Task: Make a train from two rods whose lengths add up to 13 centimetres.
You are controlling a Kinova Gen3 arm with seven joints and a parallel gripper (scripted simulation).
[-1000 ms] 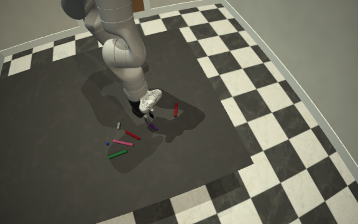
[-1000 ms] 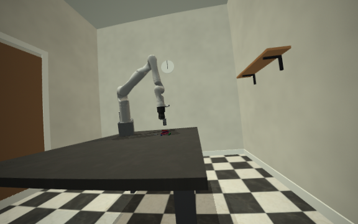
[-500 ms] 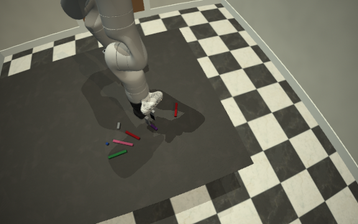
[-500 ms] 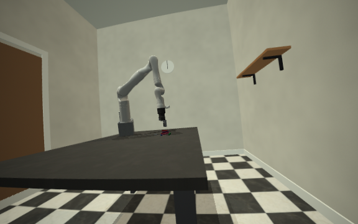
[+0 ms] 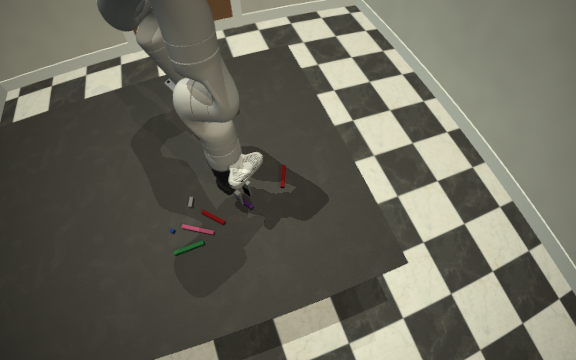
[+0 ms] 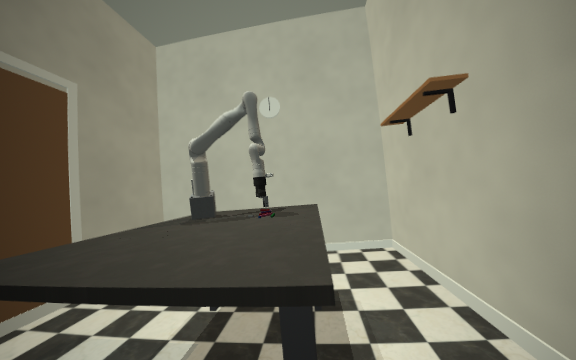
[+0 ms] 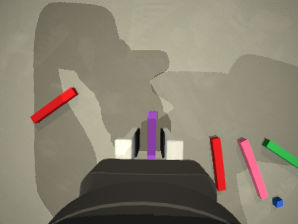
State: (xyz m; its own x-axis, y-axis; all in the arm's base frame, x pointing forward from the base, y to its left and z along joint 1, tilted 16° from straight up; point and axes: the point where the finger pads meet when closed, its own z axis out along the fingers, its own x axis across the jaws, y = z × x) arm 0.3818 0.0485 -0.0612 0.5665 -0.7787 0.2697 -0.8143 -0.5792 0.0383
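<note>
Now: hand 50 mm above the purple rod. Also, from my hand: green rod (170 mm to the right, 80 mm ahead, 50 mm below); then short grey rod (150 mm to the right, 50 mm below, 40 mm behind); then pink rod (140 mm to the right, 50 mm below, 40 mm ahead).
</note>
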